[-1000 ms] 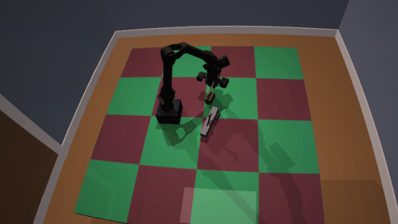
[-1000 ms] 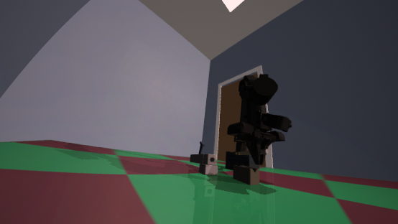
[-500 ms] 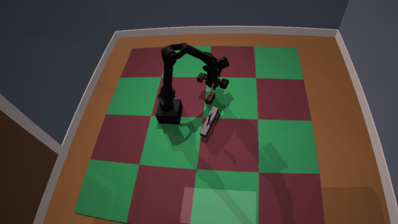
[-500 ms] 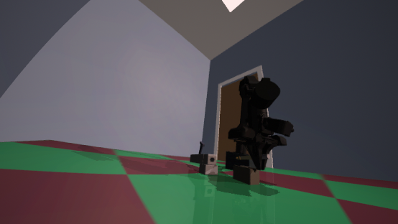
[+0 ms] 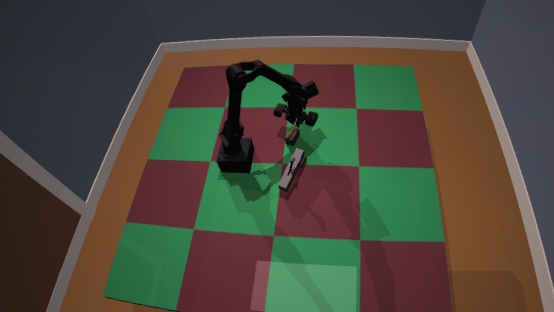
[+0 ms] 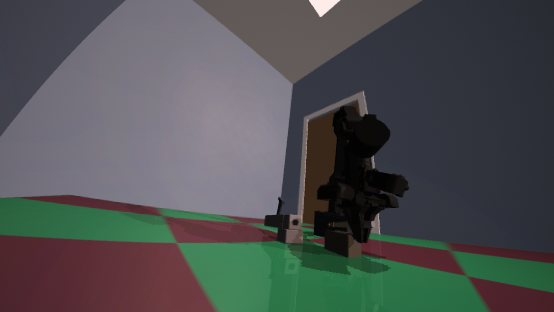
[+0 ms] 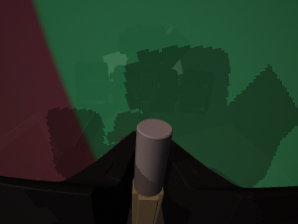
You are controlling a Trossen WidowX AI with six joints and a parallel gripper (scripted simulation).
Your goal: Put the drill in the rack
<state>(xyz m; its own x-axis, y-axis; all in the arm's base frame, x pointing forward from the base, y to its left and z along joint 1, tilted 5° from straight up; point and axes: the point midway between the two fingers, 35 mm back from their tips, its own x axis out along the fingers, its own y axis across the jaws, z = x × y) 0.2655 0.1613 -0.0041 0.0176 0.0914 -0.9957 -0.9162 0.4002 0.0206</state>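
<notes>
The drill is 2 cm behind my gripper tip, 3 cm to the right of it and 3 cm above it. Round my gripper tip: key: 2 cm behind, 24 cm to the right, 5 cm above; then grey holder block: 2 cm behind, 23 cm to the right; then dark rack: 2 cm behind, 5 cm to the right, 1 cm below.
</notes>
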